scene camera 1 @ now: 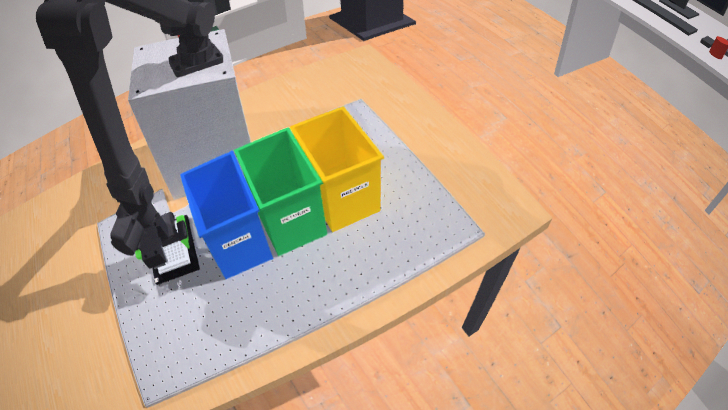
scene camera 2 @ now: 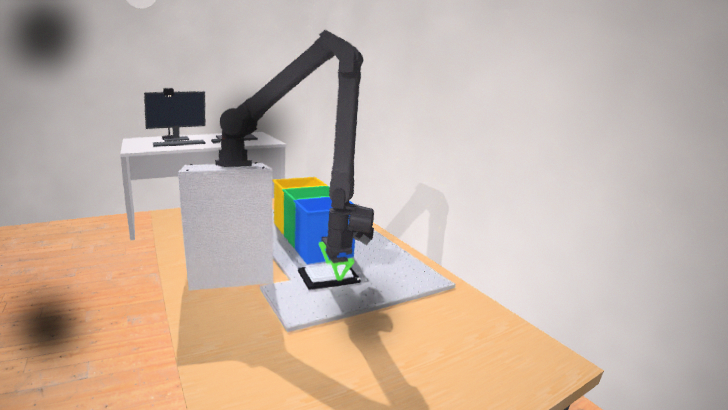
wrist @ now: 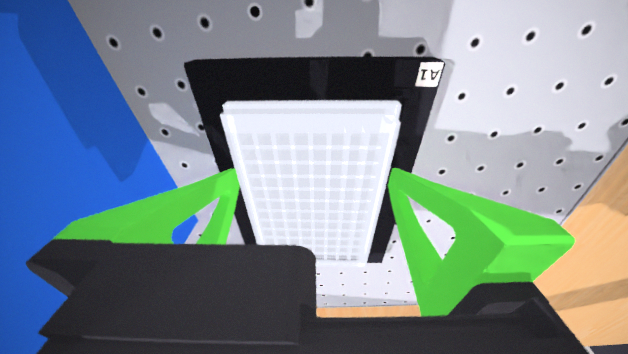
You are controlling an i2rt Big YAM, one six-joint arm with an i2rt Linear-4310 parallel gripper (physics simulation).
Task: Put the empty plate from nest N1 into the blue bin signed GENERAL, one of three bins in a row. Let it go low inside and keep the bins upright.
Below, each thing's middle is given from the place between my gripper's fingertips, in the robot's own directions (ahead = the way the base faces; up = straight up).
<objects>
I see my gripper 20 mm past the white plate [wrist: 313, 173] and 10 mm below it. Round my hand: green bin [scene camera 1: 285, 186] 70 mm ahead, 290 mm to the left, 80 mm above; then blue bin [scene camera 1: 224, 211] 50 mm ahead, 160 mm to the left, 80 mm above; then yellow bin [scene camera 1: 349, 164] 80 mm ahead, 420 mm to the left, 80 mm above.
</objects>
